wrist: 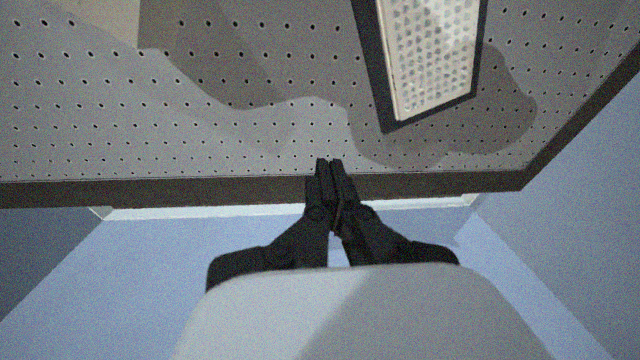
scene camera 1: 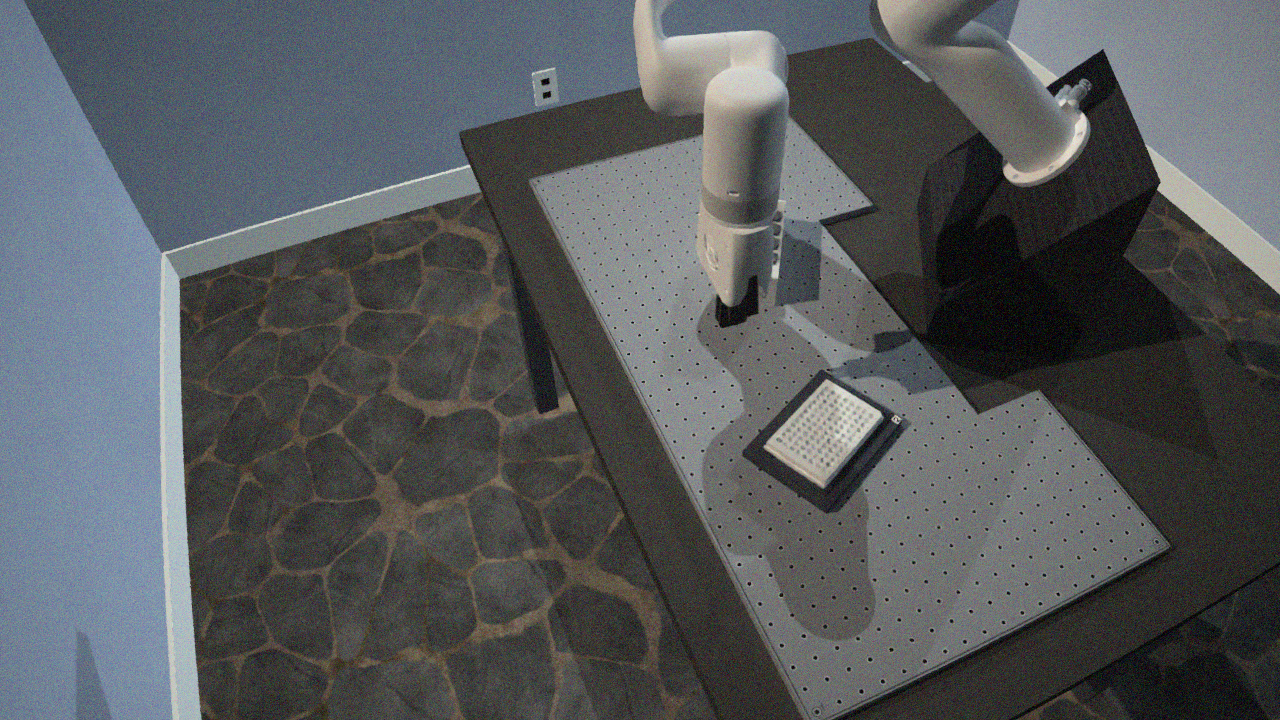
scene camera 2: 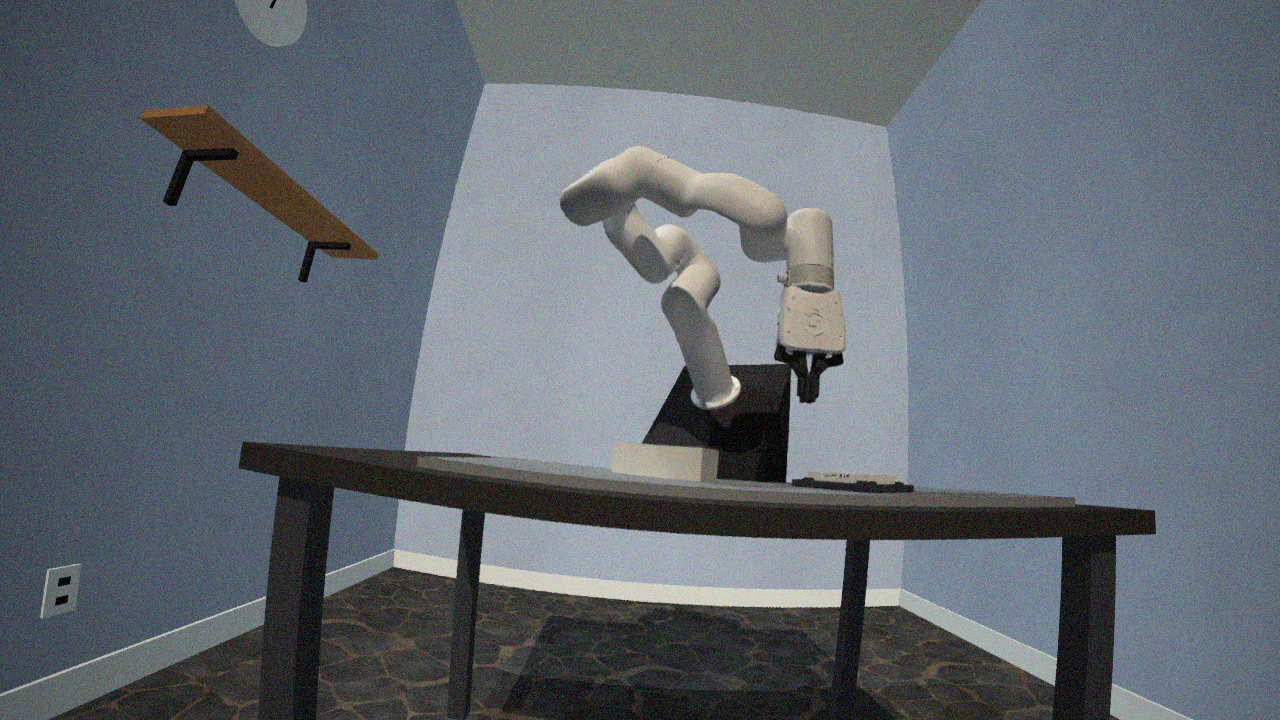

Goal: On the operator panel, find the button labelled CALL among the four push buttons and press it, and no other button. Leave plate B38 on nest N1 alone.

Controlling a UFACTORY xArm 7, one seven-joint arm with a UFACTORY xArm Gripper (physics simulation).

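Places are measured from the arm's base along level axes (x back, y right, z up), in centimetres.
Pixels of known places: gripper, fingertip midpoint: (wrist: 325, 174) (scene camera 1: 730, 320) (scene camera 2: 807, 402); arm's base, link origin: (scene camera 1: 1046, 149) (scene camera 2: 716, 393).
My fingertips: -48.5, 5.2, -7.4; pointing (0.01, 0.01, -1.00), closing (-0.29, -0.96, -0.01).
Observation:
For each thing: its top centre in the pictures, then the offset to it from my fingertips, as dx, dy, dz. Level surfaces: height alone.
- operator panel, top centre: (scene camera 1: 757, 233) (scene camera 2: 665, 444) +18.0, +15.9, -7.2
- Plate B38, top centre: (scene camera 1: 826, 427) (wrist: 433, 48) (scene camera 2: 852, 473) +4.9, -12.8, -10.2
- dark nest N1, top centre: (scene camera 1: 825, 432) (wrist: 428, 47) (scene camera 2: 851, 479) +4.9, -12.8, -11.2
- grey perforated board, surface height: dz -12.8
- dark table, surface height: dz -14.1
The operator panel (scene camera 1: 776, 268) (scene camera 2: 664, 462) (wrist: 115, 17) is a pale box on the perforated board. In scene camera 1 it is mostly hidden behind my gripper, with a thin strip showing; in the wrist view a corner shows at top left. The CALL button and its label cannot be made out in any view. My gripper (scene camera 1: 735, 318) (scene camera 2: 808, 399) (wrist: 325, 174) is shut and empty, pointing down, well above the board. Plate B38 (scene camera 1: 825, 434) (scene camera 2: 850, 476) (wrist: 432, 55), cream with many wells, lies on the dark nest N1 (scene camera 1: 827, 501) (wrist: 377, 65).
The grey perforated board (scene camera 1: 984, 537) lies on the dark table (scene camera 1: 626, 501). The arm's black angled base (scene camera 1: 1056, 201) (scene camera 2: 760, 420) stands beyond the board. A wooden shelf (scene camera 2: 268, 192) hangs on the left wall in scene camera 2.

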